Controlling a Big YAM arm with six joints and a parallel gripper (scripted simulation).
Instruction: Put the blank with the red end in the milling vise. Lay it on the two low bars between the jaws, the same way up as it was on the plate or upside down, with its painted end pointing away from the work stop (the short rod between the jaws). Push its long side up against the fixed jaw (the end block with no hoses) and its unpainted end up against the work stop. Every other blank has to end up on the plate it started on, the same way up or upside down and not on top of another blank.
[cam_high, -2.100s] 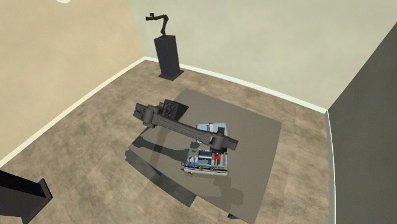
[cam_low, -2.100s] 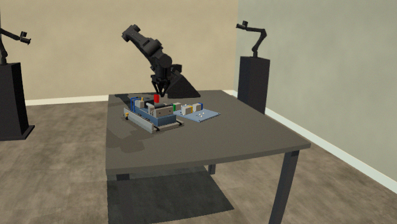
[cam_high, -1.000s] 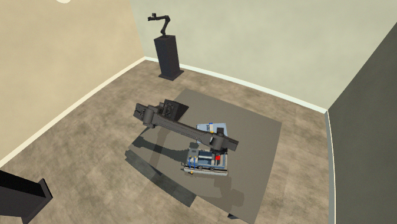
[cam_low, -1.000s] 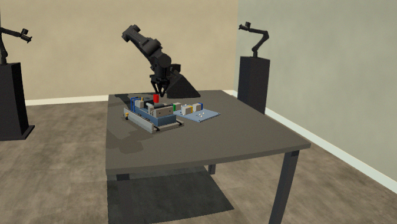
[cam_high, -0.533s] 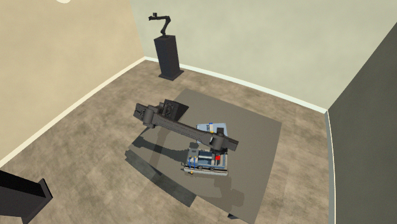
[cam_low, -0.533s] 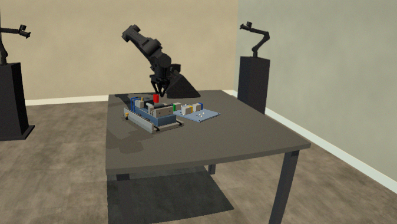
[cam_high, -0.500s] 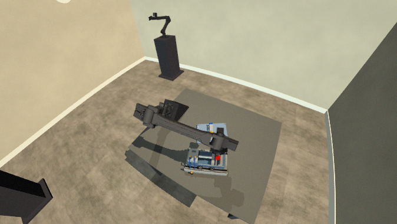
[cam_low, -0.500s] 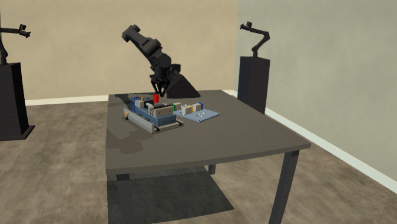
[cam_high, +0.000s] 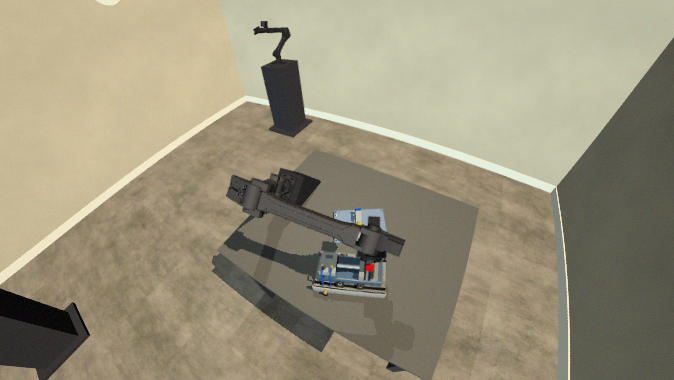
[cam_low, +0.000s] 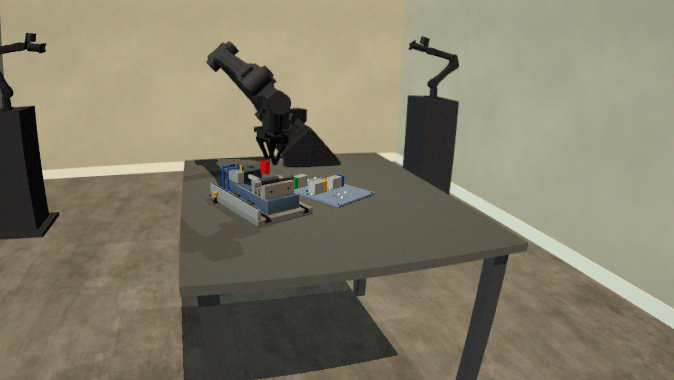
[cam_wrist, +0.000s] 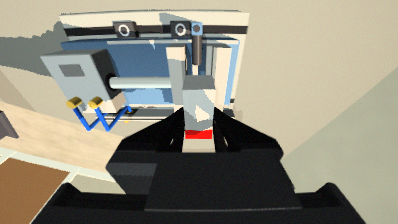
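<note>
Now: the grey bar with red end 20 mm below my hand. Round my hand: fixed jaw 20 mm ahead, 10 mm to the left, 80 mm below; moving jaw 30 mm behind, 10 mm to the right, 80 mm below; work stop rod 20 mm behind, 40 mm to the left, 70 mm below.
</note>
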